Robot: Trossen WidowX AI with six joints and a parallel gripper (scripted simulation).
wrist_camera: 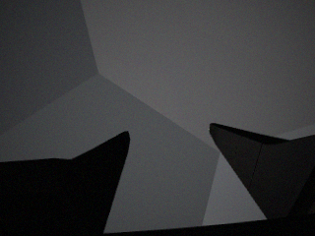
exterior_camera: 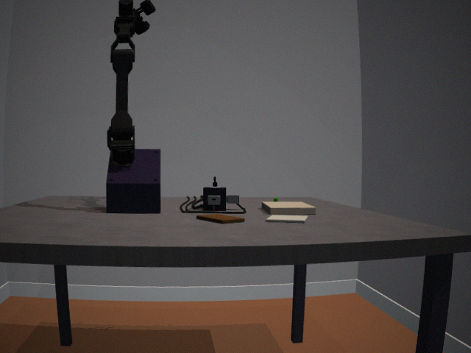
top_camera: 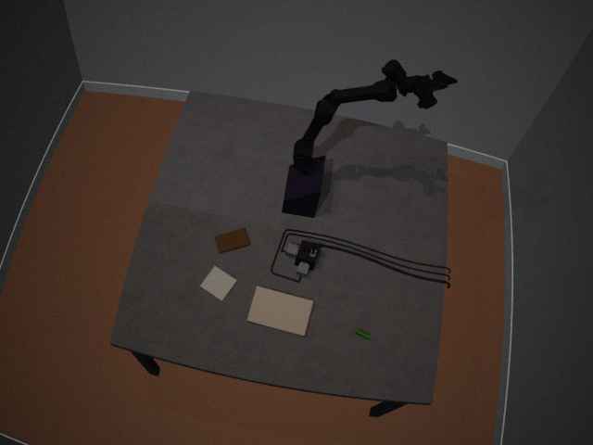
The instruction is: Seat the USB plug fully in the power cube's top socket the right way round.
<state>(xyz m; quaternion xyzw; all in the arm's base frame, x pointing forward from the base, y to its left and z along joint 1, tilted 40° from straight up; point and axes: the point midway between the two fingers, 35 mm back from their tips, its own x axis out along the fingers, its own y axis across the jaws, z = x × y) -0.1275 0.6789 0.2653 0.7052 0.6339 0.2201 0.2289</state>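
My gripper tip is now 340 mm short of the dark USB plug, 280 mm to the left of it and 750 mm above it. Also, from my gripper tip: small green piece (580 mm ahead, 10 mm to the left, 830 mm below); large beige slab (590 mm ahead, 320 mm to the right, 830 mm below); light-rimmed socket (340 mm ahead, 270 mm to the right, 770 mm below).
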